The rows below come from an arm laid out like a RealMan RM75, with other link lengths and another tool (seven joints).
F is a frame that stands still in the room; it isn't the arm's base.
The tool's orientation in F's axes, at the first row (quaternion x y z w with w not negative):
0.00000, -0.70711, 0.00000, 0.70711
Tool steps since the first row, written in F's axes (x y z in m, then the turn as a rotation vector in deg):
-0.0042, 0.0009, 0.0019, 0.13, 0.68, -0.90
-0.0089, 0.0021, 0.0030, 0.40, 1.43, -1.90
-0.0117, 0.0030, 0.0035, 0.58, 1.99, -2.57
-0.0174, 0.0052, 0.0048, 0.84, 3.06, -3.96
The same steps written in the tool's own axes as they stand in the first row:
0.0019, 0.0009, 0.0042, -0.90, 0.68, -0.13
0.0030, 0.0021, 0.0089, -1.90, 1.43, -0.40
0.0035, 0.0030, 0.0117, -2.57, 1.99, -0.58
0.0048, 0.0052, 0.0174, -3.96, 3.06, -0.84

